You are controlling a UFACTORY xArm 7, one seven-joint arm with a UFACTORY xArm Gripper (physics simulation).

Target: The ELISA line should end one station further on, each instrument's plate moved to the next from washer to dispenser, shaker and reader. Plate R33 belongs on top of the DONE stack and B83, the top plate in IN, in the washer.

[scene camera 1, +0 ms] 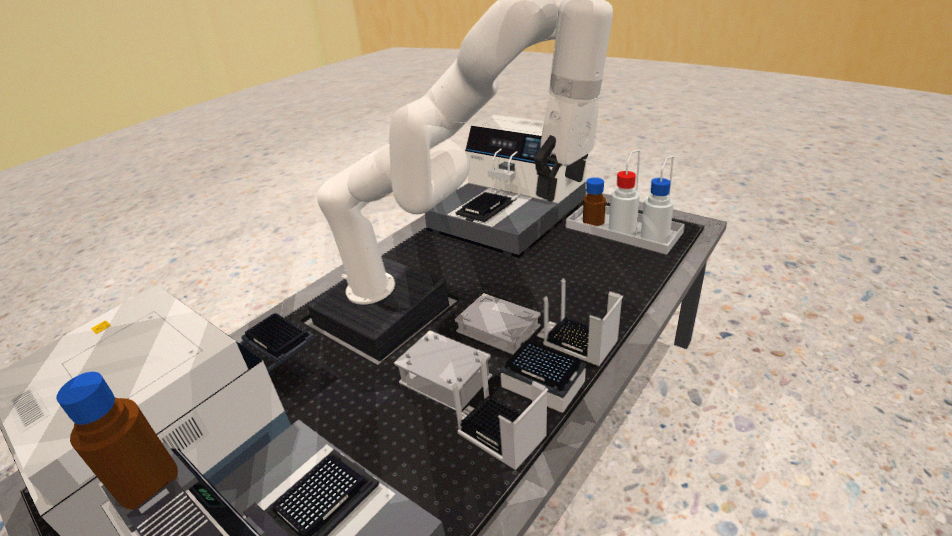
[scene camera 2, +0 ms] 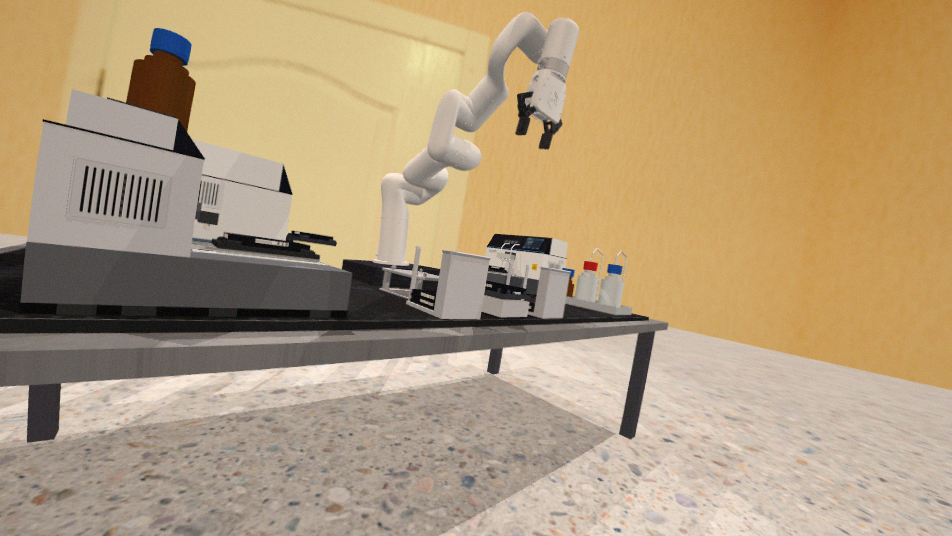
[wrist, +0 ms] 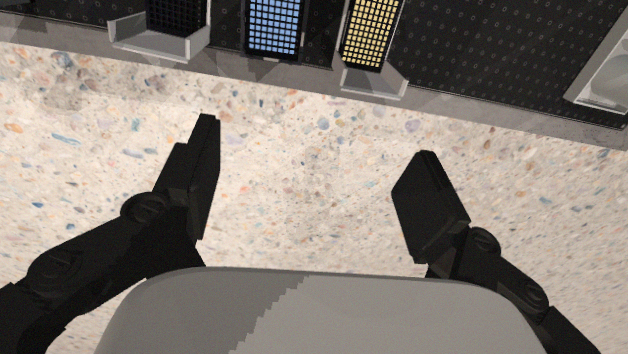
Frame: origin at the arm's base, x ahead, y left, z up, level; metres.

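Seen in the pictures: gripper, fingertip midpoint: (scene camera 1: 559,188) (scene camera 2: 532,142) (wrist: 317,158); arm's base at its link origin: (scene camera 1: 370,288) (scene camera 2: 390,263).
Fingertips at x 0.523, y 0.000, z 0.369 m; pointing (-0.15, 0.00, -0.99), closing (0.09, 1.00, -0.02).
Pixels of each thing's top centre, then the offset from my fingertips to it. "spot": a spot on its surface instead.
- plate with yellow wells, top centre: (wrist: 369,32) (scene camera 1: 580,335) dx +0.000, dy +0.119, dz -0.405 m
- blue-well plate at its top centre: (wrist: 274,13) (scene camera 1: 543,361) (scene camera 2: 495,283) dx -0.014, dy -0.039, dz -0.358 m
- black plate at its top centre: (scene camera 1: 275,331) (scene camera 2: 312,233) dx -0.531, dy -0.283, dz -0.307 m
- bottle tray at a spot on its surface: (scene camera 1: 608,233) spot: dx -0.116, dy +0.593, dz -0.409 m
- large amber bottle at a spot on its surface: (scene camera 1: 123,452) (scene camera 2: 161,76) spot: dx -0.241, dy -0.672, dz -0.099 m
My gripper (scene camera 1: 560,184) (scene camera 2: 533,139) (wrist: 317,158) is open and empty, high above the bench; the wrist view shows floor between its fingers. A plate with yellow wells (scene camera 1: 570,335) (wrist: 371,32) lies in the DONE rack. A blue-well plate (scene camera 1: 544,363) (wrist: 274,25) lies on a low white block beside it. Dark plates (scene camera 1: 491,422) (scene camera 2: 423,296) (wrist: 176,16) lie in the other rack, apparently IN. One plate (scene camera 1: 324,494) lies on the near instrument, one black plate (scene camera 1: 276,334) on the white box's extended tray, and another (scene camera 1: 487,203) under the back instrument's nozzles. Plate labels are unreadable.
A bottle tray (scene camera 1: 608,233) with three capped bottles stands at the far right end. Two pale raised platforms (scene camera 1: 443,359) (scene camera 1: 497,318) stand between the arm base (scene camera 1: 379,316) and the racks. A large amber bottle (scene camera 1: 123,452) (scene camera 2: 161,83) stands on the near instrument. The racks have tall walls and posts.
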